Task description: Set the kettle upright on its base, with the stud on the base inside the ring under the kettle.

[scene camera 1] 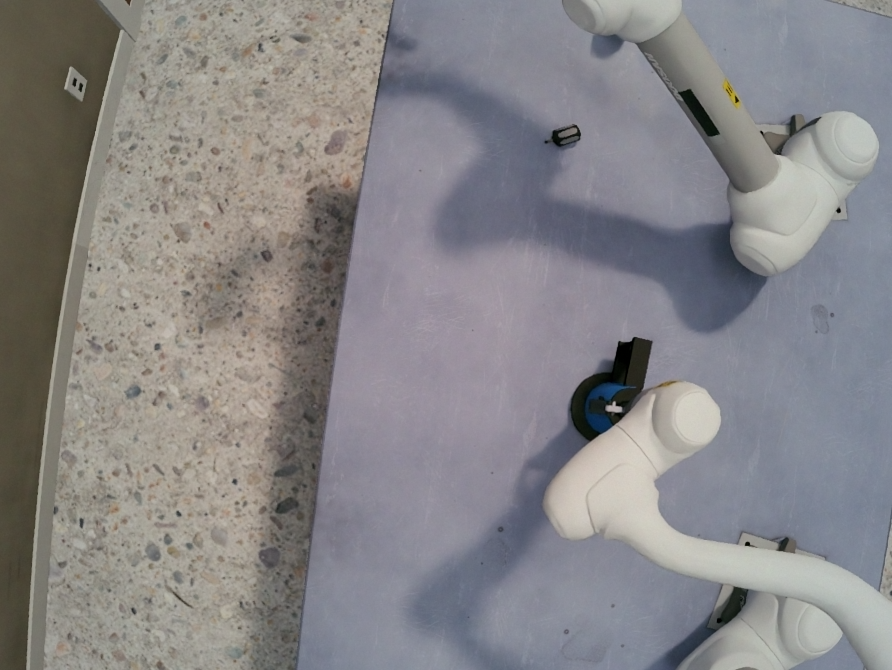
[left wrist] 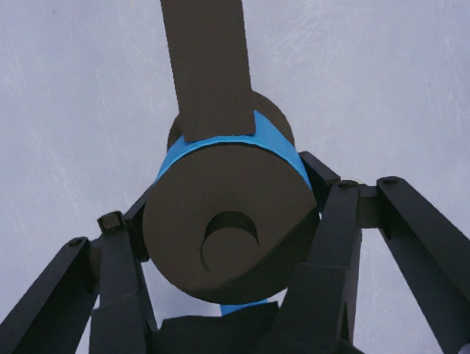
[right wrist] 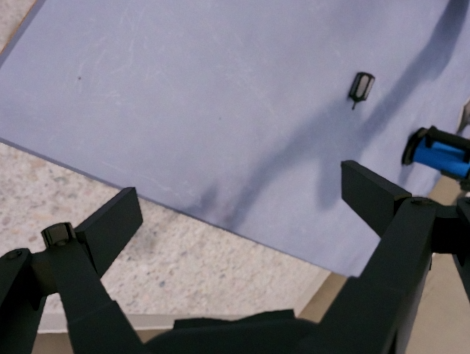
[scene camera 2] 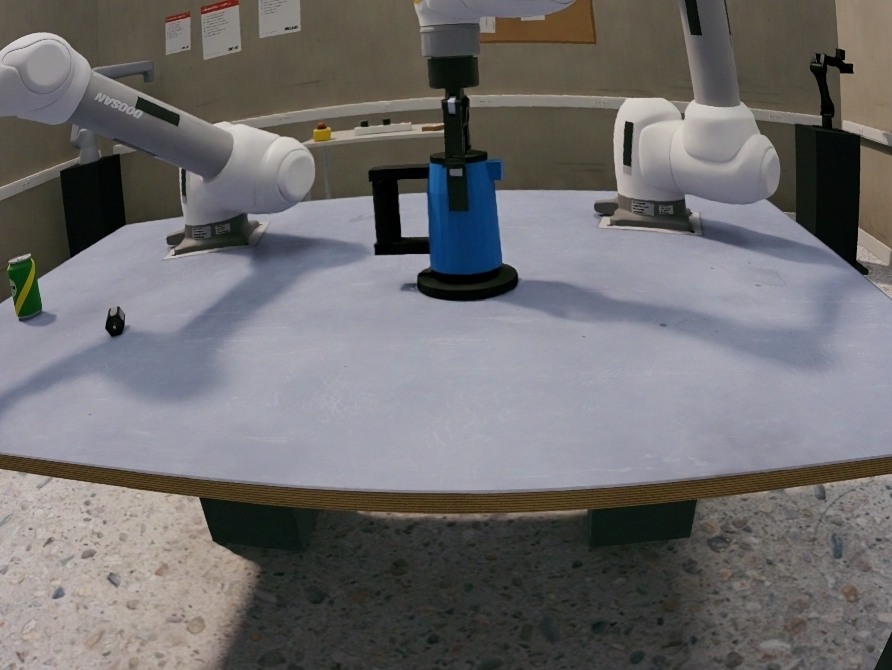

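Note:
The blue kettle [scene camera 2: 465, 223] [right wrist: 440, 155] with a black lid and black handle stands upright over the round black base [scene camera 2: 468, 289] [scene camera 1: 579, 407] [right wrist: 408, 150], its underside at the base's top with no gap showing. The stud and the ring are hidden beneath it. In the left wrist view the kettle's dark lid [left wrist: 230, 190] lies between the fingers and the handle [left wrist: 210, 65] points to the top. My left gripper [left wrist: 232, 183] [scene camera 2: 457, 194] is shut on the kettle's upper body, from above. My right gripper [right wrist: 238, 192] is open and empty, away from the kettle.
A small black hexagonal object [scene camera 1: 566, 135] [scene camera 2: 114, 320] [right wrist: 361, 86] lies on the table [scene camera 2: 432, 403]. A green can [scene camera 2: 25, 287] stands at the table's left in scene camera 2. The right arm [scene camera 1: 710, 108] reaches over the table at the top of scene camera 1.

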